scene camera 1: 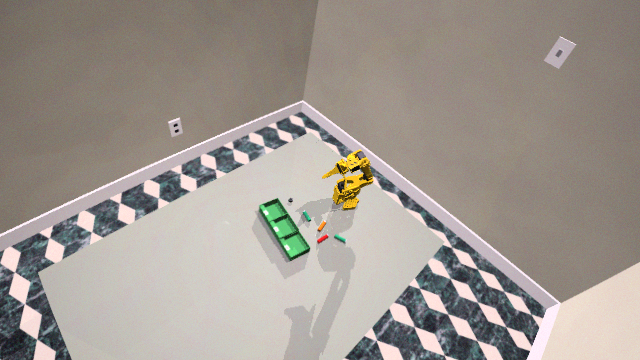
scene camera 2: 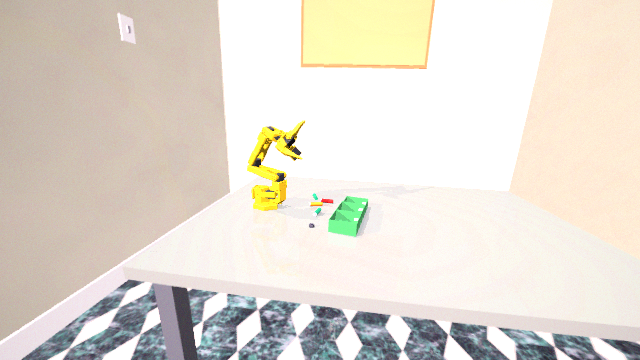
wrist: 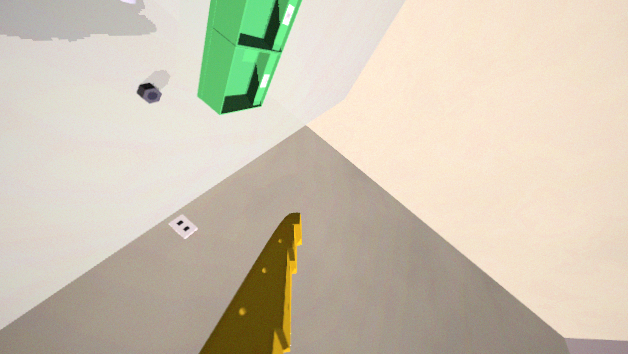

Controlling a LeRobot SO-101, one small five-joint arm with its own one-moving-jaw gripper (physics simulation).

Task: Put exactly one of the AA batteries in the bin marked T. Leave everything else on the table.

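Seen in the pictures: hand, tool point: (scene camera 1: 323, 177) (scene camera 2: 301, 157) (wrist: 301, 224); arm's base, link origin: (scene camera 1: 342, 202) (scene camera 2: 273, 205).
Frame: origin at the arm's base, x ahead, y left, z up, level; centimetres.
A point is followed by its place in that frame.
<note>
Several small cylinders that look like batteries lie on the table between the arm and the bin: a green one (scene camera 1: 306, 216) @(z 1.2, x 17.9, y -3.9 cm) (scene camera 2: 317, 212) @(z 1.0, x 17.7, y -5.3 cm) nearest the bin's middle, an orange one (scene camera 1: 322, 226) @(z 1.3, x 16.2, y 3.6 cm) (scene camera 2: 316, 204) @(z 0.8, x 16.2, y 2.6 cm), a red one (scene camera 1: 323, 238) @(z 1.2, x 19.7, y 7.8 cm) (scene camera 2: 327, 201) @(z 0.8, x 19.9, y 6.9 cm) and another green one (scene camera 1: 340, 238) @(z 1.3, x 14.5, y 12.0 cm) (scene camera 2: 315, 196) @(z 1.4, x 14.6, y 10.0 cm). Their type marks are too small to read. The green bin (scene camera 1: 291, 231) @(z 0.6, x 27.1, y -2.5 cm) (scene camera 2: 343, 228) @(z 1.9, x 27.1, y -17.5 cm) (wrist: 216, 70) @(z 2.2, x 23.5, y -12.0 cm) has three compartments with white labels; I cannot tell which is marked T. My gripper (scene camera 2: 302, 140) is fully open and empty, high above the table; one notched jaw shows in the wrist view.
A dark hex nut (scene camera 1: 290, 200) @(z 0.8, x 17.6, y -14.1 cm) (scene camera 2: 311, 225) @(z 0.8, x 17.3, y -15.2 cm) (wrist: 149, 93) @(z 0.8, x 17.0, y -14.1 cm) lies beside the bin's end. The yellow arm (scene camera 1: 369, 172) @(z 20.7, x -4.3, y 4.3 cm) (scene camera 2: 258, 150) @(z 20.8, x -4.6, y -0.9 cm) stands near the table's edge, folded up. Walls stand behind the table (scene camera 1: 175, 280) @(z 0.0, x 70.6, y -12.2 cm) (scene camera 2: 450, 260) @(z 0.0, x 54.3, y -26.1 cm) (wrist: 75, 165) @(z 0.0, x 9.4, y -20.6 cm).
</note>
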